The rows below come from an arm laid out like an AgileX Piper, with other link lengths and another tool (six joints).
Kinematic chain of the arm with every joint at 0, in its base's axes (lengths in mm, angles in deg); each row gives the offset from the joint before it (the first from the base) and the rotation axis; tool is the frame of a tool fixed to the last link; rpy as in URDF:
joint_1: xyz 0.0 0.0 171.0 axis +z
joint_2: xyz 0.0 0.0 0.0 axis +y
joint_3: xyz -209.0 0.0 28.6 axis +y
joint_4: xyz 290.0 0.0 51.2 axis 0.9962 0 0.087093
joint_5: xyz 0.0 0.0 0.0 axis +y
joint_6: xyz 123.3 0.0 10.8 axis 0.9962 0 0.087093
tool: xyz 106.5 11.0 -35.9 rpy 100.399 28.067 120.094
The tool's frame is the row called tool.
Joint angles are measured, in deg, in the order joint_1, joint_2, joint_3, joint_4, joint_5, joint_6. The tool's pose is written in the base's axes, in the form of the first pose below.
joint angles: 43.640, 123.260, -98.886, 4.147, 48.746, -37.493
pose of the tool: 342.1 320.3 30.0 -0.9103 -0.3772 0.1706 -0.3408 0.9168 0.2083
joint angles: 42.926, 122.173, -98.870, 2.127, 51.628, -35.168
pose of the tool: 342.6 305.9 36.7 -0.9211 -0.3374 0.1943 -0.3049 0.9354 0.1790
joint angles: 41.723, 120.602, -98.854, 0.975, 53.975, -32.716
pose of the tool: 345.6 292.7 47.7 -0.9364 -0.2844 0.2058 -0.2523 0.9528 0.1687
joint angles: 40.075, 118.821, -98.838, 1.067, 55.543, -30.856
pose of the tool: 350.3 282.0 60.6 -0.9504 -0.2308 0.2084 -0.1944 0.9641 0.1809
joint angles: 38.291, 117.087, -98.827, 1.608, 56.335, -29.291
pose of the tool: 356.6 273.3 73.5 -0.9626 -0.1795 0.2030 -0.1376 0.9692 0.2044
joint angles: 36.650, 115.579, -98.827, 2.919, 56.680, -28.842
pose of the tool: 361.9 267.8 85.0 -0.9693 -0.1466 0.1972 -0.0984 0.9669 0.2355
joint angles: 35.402, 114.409, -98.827, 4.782, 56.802, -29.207
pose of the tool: 364.7 266.0 94.2 -0.9720 -0.1321 0.1945 -0.0765 0.9600 0.2693
